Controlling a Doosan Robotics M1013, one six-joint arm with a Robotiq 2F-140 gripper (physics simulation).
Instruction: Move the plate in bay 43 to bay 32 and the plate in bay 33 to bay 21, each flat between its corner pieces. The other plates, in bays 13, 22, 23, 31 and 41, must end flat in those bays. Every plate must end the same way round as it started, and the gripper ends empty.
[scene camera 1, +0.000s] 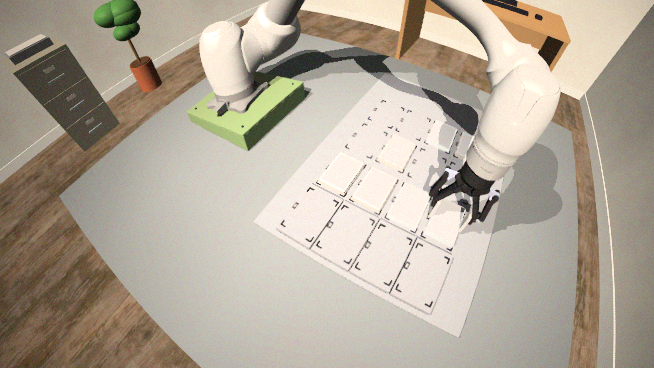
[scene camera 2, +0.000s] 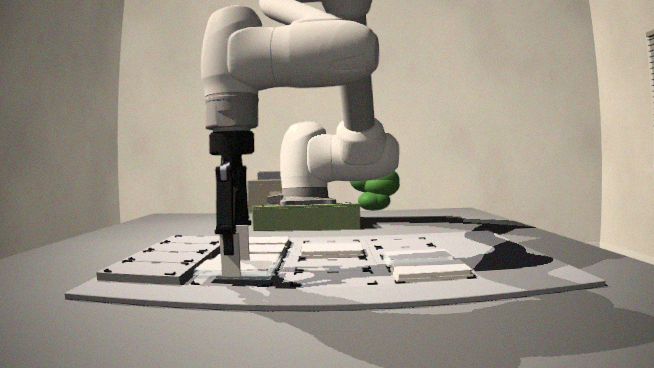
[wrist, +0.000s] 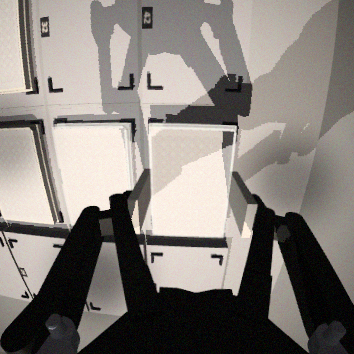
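Where they show: gripper, fingertip midpoint: (scene camera 1: 445, 220) (scene camera 2: 236, 269) (wrist: 189, 182); arm's base at its link origin: (scene camera 1: 238, 96) (scene camera 2: 305, 204).
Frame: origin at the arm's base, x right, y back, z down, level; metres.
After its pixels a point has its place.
The plate in bay 43 (scene camera 1: 442, 227) @[z 0.028, x 0.257, y -0.773 m] (wrist: 190, 200) @[z 0.028, x 0.243, y -0.780 m] lies flat between its corner pieces. My gripper (scene camera 1: 448, 221) @[z 0.037, x 0.226, y -0.782 m] (scene camera 2: 236, 257) @[z 0.037, x 0.226, y -0.782 m] (wrist: 189, 182) @[z 0.037, x 0.226, y -0.782 m] points straight down and is shut on this plate, one finger at each long side. The plate in bay 33 (scene camera 1: 407, 207) @[z 0.038, x 0.223, y -0.671 m] (wrist: 92, 170) @[z 0.038, x 0.197, y -0.679 m] lies flat beside it, close to one finger. Bay 32 (scene camera 1: 424, 162) @[z 0.052, x 0.032, y -0.693 m] (wrist: 75, 60) @[z 0.053, x 0.082, y -0.687 m] and bay 21 (scene camera 1: 412, 125) @[z 0.053, x -0.127, y -0.628 m] hold no plate. Plates in bay 13 (scene camera 1: 341, 172) @[z 0.038, x 0.177, y -0.466 m], bay 23 (scene camera 1: 375, 190) @[z 0.038, x 0.201, y -0.574 m], bay 22 (scene camera 1: 397, 151) @[z 0.038, x 0.034, y -0.601 m] and bay 31 (scene camera 1: 442, 137) @[z 0.038, x -0.094, y -0.738 m] lie flat. The bay 41 plate (scene camera 2: 435, 272) @[z 0.039, x -0.084, y -0.882 m] is partly hidden by the arm in scene camera 1.
A raised row of bays (scene camera 1: 385, 250) @[z 0.038, x 0.362, y -0.646 m] (scene camera 2: 145, 260) @[z 0.038, x 0.408, y -0.686 m] without plates borders the row of bay 43. The green base block (scene camera 1: 247, 120) @[z -0.010, x 0.118, y -0.123 m] (scene camera 2: 305, 217) @[z 0.023, x 0.025, y -0.178 m] carries the arm behind the bays. The pale board (scene camera 1: 467, 300) @[z 0.053, x 0.418, y -0.878 m] bears all the bays. Arm shadows fall across it.
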